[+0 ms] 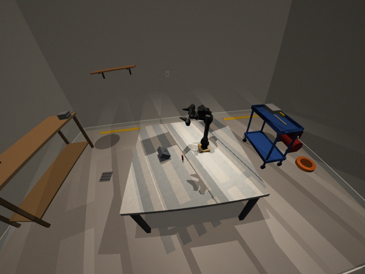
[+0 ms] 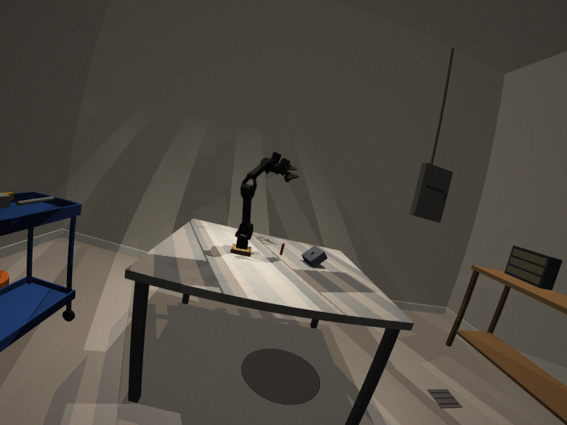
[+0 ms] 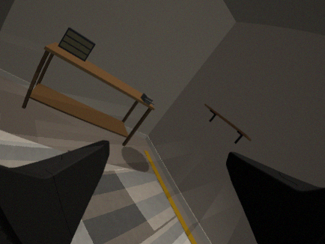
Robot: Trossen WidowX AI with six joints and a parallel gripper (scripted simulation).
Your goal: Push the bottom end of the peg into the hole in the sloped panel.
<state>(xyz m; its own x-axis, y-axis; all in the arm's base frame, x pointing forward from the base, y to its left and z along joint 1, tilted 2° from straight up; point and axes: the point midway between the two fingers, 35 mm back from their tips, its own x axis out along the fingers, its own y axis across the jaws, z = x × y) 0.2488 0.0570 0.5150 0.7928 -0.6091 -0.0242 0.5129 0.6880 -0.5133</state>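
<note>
The red peg is 3 cm ahead of my gripper tip, 4 cm to the left of it and 49 cm below it. The rest, counted from my gripper tip: dark sloped panel 22 cm ahead, 9 cm to the right, 49 cm below.
</note>
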